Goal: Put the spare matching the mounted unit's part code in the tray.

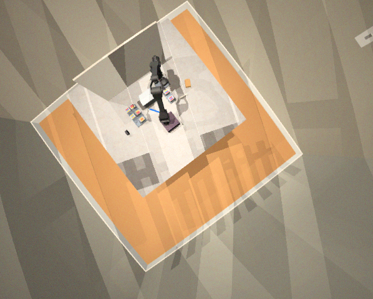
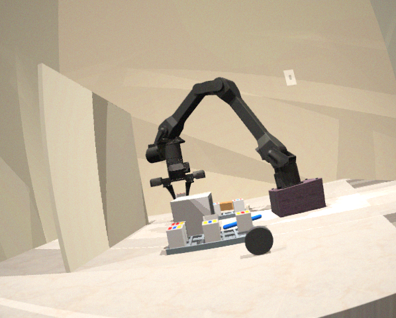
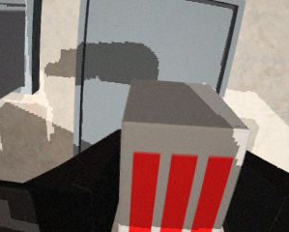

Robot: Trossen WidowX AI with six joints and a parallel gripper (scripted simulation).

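Right now my gripper tip is 10 mm past the tray and 70 mm above it. The rest, counted from my gripper tip: tall pale panel 210 mm ahead, 160 mm to the left, 150 mm above; grey rack 40 mm behind, 400 mm to the left, 60 mm below; mounted unit 20 mm behind, 210 mm to the left, 20 mm below.
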